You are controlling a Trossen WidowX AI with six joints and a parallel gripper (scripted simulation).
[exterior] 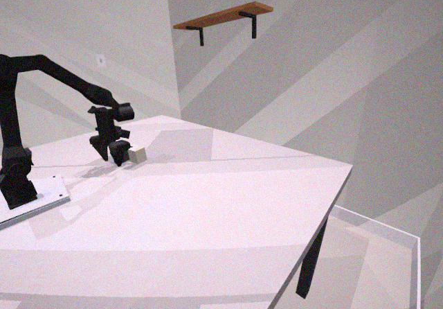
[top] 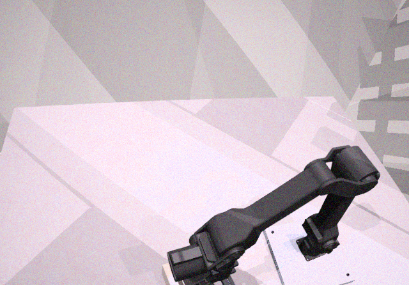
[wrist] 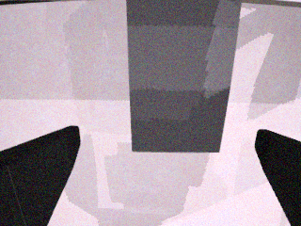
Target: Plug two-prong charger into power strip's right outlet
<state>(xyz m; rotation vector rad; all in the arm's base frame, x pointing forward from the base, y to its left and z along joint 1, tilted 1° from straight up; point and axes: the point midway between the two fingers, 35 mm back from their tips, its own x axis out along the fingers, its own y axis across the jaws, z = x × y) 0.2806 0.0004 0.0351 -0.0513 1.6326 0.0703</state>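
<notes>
The dark grey charger is 5 cm ahead of my gripper tip and 1 cm above it.
</notes>
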